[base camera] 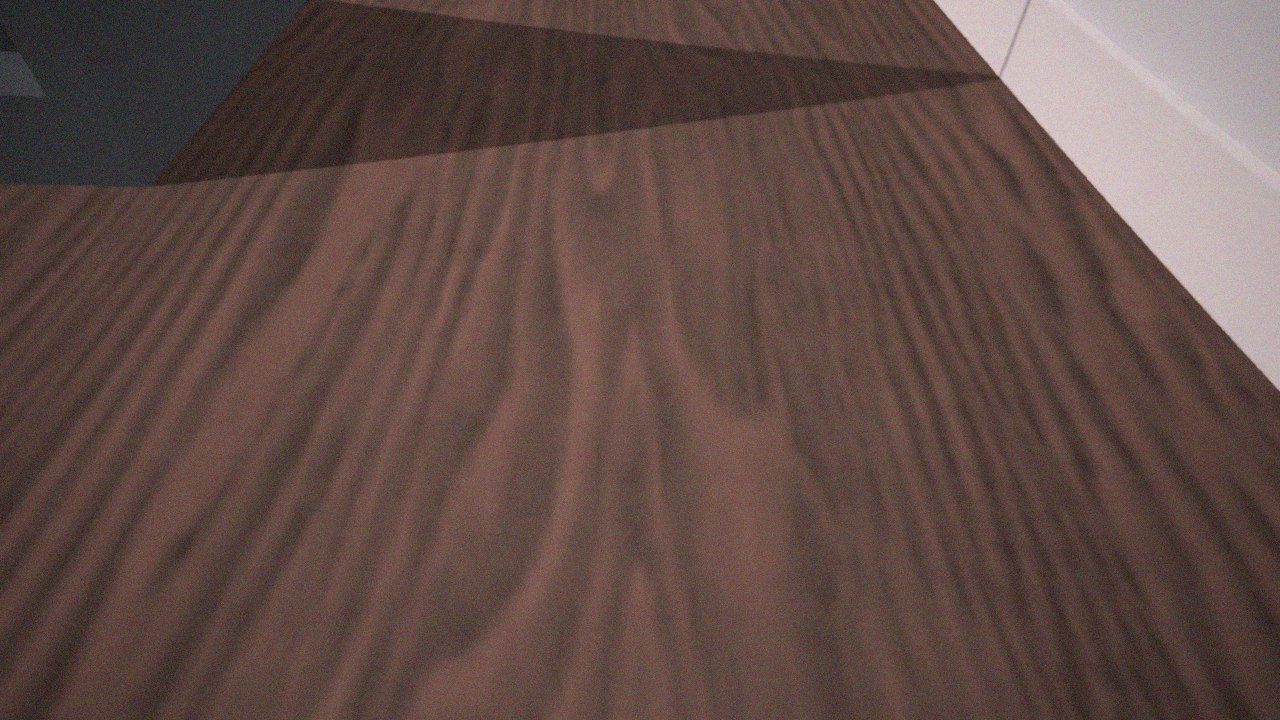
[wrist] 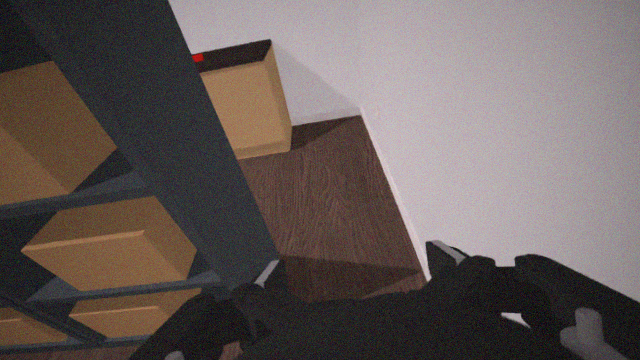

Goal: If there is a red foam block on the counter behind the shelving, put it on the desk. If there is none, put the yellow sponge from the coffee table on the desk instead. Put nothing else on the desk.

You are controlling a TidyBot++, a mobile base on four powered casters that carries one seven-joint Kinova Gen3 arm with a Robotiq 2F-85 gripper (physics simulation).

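Frame: origin at the arm's base, x ahead, y left, z up, level; metres.
Where they show: gripper, fingertip midpoint: [wrist: 355, 266].
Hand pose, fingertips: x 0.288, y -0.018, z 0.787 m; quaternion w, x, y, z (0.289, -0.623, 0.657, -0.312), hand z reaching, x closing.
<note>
After its pixels a point has its place.
In the wrist view a small red block [wrist: 198, 58] {x 2.475, y 0.842, z 0.536 m} shows on the dark top of a light wooden counter [wrist: 245, 107] {x 2.277, y 0.555, z 0.135 m}, right at the edge of the shelving's side panel, which may hide part of it. The counter stands behind the shelving [wrist: 150, 100] {x 0.828, y 0.378, z 0.752 m} [base camera: 98, 116] {x 0.697, y 0.392, z -0.334 m}, against the far wall. My gripper [wrist: 355, 266] {x 0.288, y -0.018, z 0.787 m} is open and empty, with its fingers spread at the bottom of the wrist view, well short of the counter. The desk, the coffee table and the yellow sponge do not show in either view.
Tan boxes [wrist: 110, 245] {x 0.729, y 0.694, z 0.379 m} sit on the shelves at the left. A pale wall [wrist: 500, 125] {x 0.709, y -0.446, z 0.580 m} [base camera: 1190, 179] {x 0.576, y -0.428, z -0.337 m} runs along the right. Brown wood floor [wrist: 335, 200] {x 1.539, y -0.048, z -0.396 m} [base camera: 626, 402] {x 0.429, y -0.008, z -0.396 m} lies in the passage between the shelving and this wall, leading to the counter.
</note>
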